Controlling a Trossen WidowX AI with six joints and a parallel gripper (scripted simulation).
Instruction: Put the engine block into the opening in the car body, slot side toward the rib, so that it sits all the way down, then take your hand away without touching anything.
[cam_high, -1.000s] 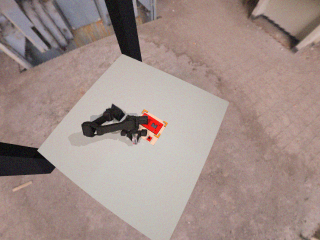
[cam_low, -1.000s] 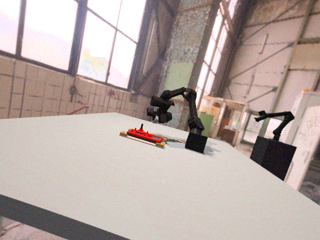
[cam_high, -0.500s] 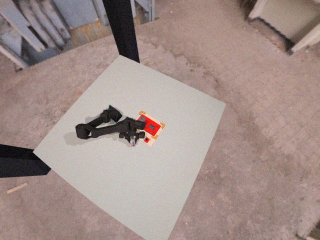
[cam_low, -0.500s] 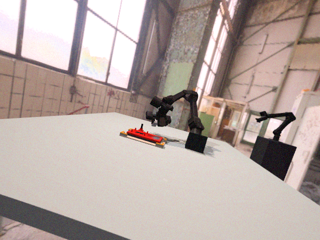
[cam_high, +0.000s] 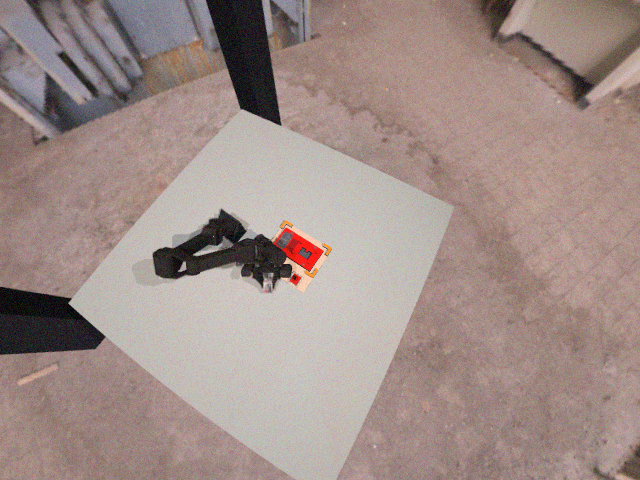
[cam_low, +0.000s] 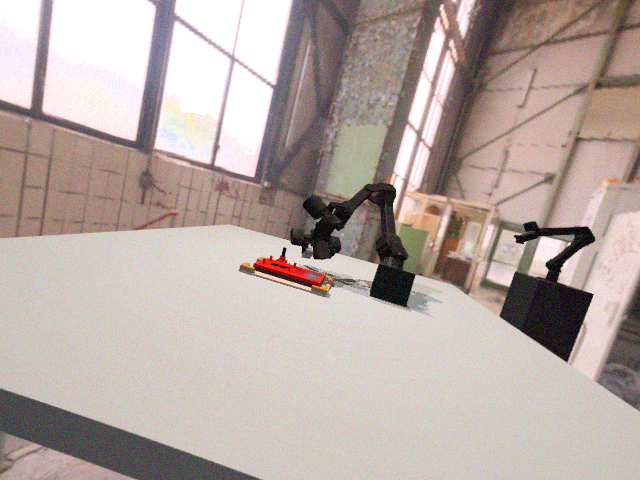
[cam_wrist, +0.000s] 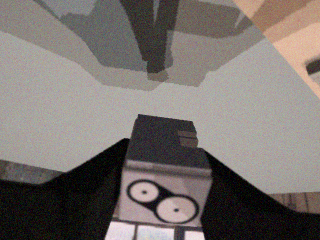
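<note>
My gripper tip is 10 mm to the right of the engine block and 10 mm below it.
</note>
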